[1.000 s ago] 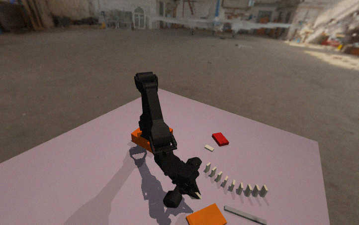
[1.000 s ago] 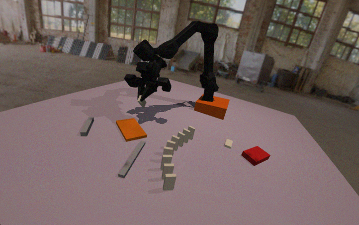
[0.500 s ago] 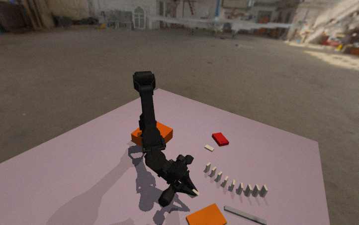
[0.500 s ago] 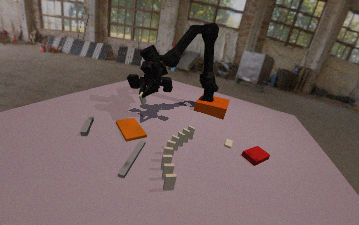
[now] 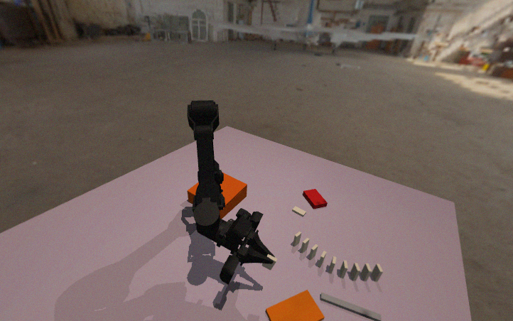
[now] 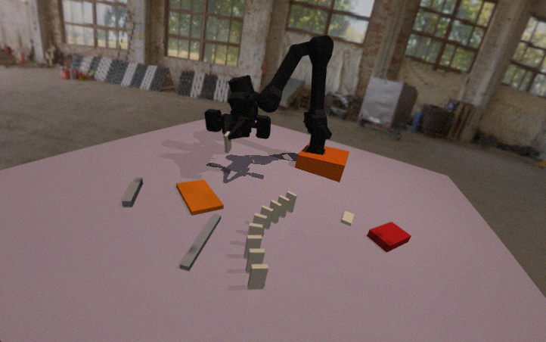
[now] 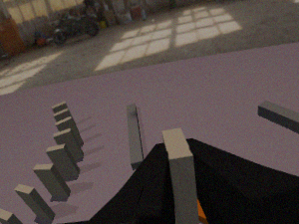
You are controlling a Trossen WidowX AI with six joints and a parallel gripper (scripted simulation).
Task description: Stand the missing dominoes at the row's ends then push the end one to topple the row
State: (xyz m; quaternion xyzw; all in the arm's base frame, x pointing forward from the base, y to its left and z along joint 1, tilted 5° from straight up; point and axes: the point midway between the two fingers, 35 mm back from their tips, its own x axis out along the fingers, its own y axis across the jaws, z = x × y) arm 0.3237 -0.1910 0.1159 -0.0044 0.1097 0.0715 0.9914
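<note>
Right now my gripper tip is 80 mm short of the orange flat plate, 20 mm to the left of it and 140 mm above it. From my gripper tip the other things lie so: short grey bar (160 mm ahead, 150 mm to the right, 130 mm below); then red block (20 mm behind, 450 mm to the left, 130 mm below).
</note>
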